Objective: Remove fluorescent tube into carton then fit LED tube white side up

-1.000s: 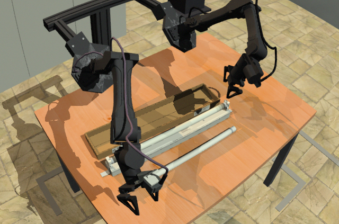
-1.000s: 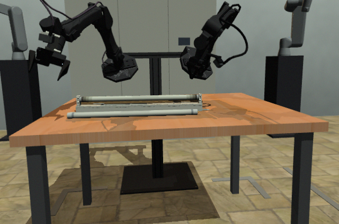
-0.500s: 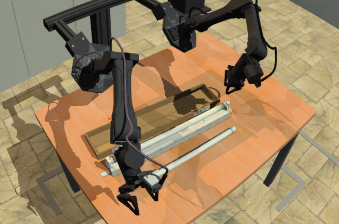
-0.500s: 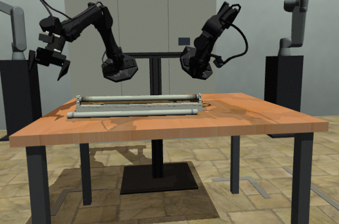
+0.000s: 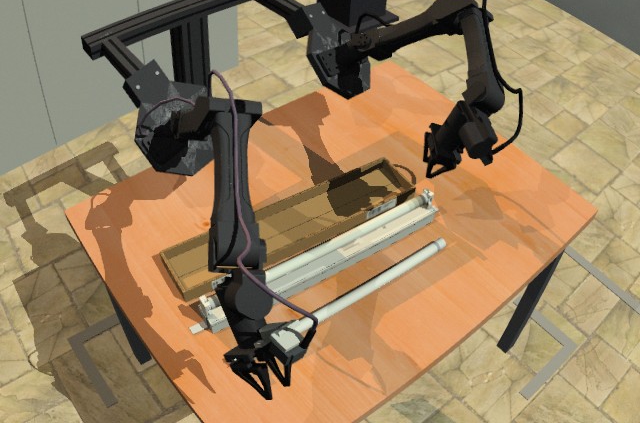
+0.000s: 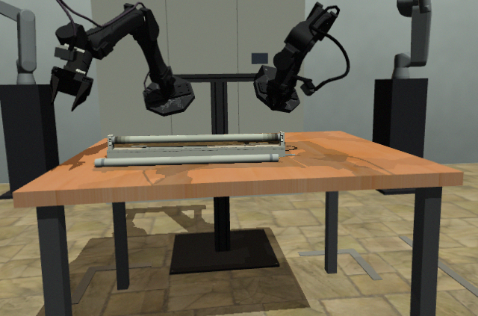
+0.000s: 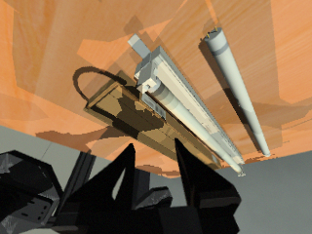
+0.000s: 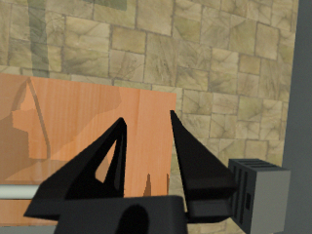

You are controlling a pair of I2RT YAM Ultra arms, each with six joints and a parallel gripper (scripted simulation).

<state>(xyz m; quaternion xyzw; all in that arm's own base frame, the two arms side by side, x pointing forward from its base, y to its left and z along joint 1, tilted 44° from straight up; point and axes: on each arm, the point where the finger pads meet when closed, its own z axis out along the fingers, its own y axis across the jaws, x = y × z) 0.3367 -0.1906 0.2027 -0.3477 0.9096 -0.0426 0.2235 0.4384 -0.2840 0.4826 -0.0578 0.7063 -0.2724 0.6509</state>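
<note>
My right hand is 35 cm to the right of the light fixture, 28 cm past it and 16 cm above it.
My left hand is 30 mm past the light fixture, 280 mm to the left of it and 120 mm above it.
</note>
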